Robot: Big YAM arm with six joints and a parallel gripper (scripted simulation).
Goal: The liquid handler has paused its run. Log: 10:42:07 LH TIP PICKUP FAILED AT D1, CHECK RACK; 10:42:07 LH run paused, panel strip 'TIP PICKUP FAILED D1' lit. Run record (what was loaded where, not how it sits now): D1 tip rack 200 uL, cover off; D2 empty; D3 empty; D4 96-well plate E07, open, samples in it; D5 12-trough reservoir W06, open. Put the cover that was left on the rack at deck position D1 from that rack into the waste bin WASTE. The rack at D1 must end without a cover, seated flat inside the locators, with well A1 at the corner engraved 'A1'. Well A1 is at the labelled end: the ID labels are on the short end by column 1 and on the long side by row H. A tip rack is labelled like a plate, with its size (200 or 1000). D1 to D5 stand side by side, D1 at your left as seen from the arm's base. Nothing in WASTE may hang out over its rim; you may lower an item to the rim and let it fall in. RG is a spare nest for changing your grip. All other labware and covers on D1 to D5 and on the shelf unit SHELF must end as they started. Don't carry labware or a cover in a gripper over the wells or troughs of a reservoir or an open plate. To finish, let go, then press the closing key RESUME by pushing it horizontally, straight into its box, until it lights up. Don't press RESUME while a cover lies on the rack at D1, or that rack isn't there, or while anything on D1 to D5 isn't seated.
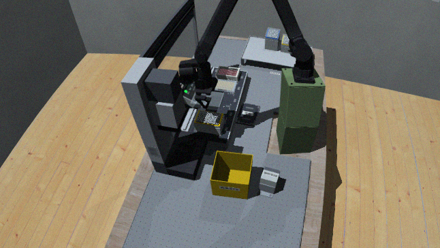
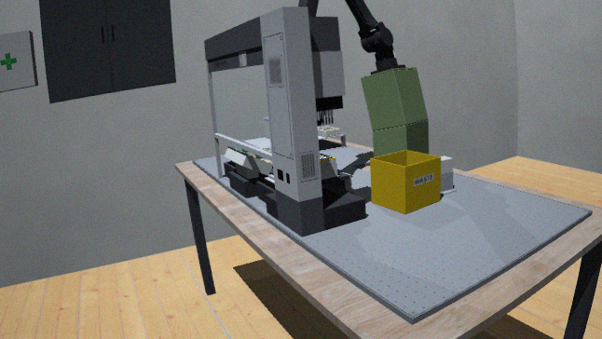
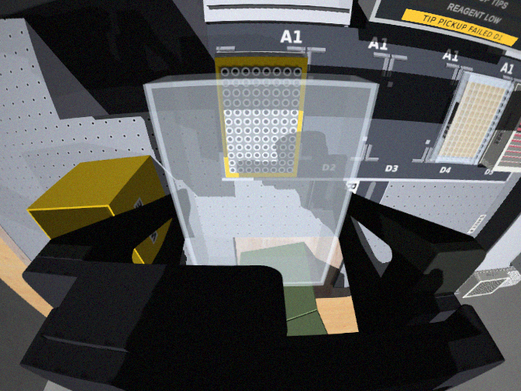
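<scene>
The yellow tip rack lies 140 mm below my hand and 10 mm ahead of it. Round my hand: clear cover 10 mm above; yellow waste bin 270 mm to the left, 190 mm below, 130 mm behind; head 200 mm to the left, 150 mm above, 110 mm ahead.
</scene>
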